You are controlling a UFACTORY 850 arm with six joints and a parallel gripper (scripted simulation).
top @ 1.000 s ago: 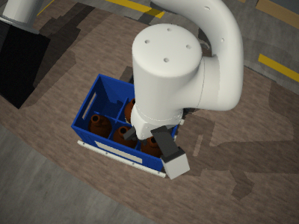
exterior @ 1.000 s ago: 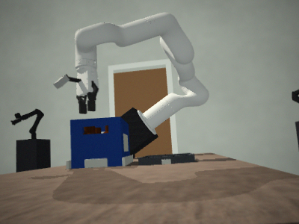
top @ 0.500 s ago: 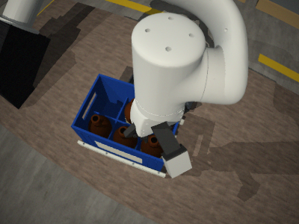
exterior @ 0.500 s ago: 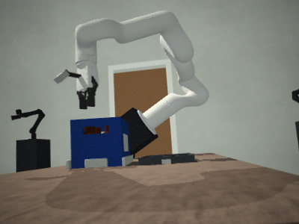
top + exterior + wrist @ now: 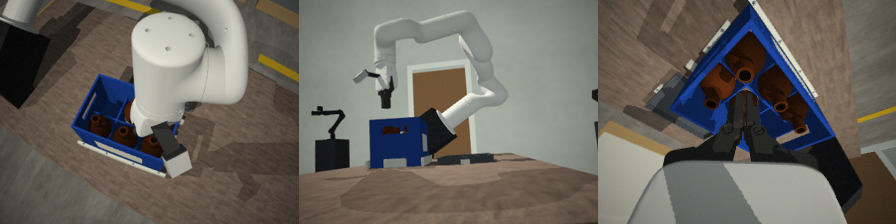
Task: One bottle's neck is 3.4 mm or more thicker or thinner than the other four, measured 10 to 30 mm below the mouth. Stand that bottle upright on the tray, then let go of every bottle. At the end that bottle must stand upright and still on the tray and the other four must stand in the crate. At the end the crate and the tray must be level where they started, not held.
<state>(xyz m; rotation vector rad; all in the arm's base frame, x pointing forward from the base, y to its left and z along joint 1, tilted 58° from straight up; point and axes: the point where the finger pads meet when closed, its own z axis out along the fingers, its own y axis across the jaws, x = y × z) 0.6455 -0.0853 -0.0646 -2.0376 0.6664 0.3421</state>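
The blue crate is 16 cm below my hand, 10 cm behind it and 3 cm to the left of it. Also, from my hand: dark grey tray 29 cm to the left, 23 cm below, 9 cm behind.
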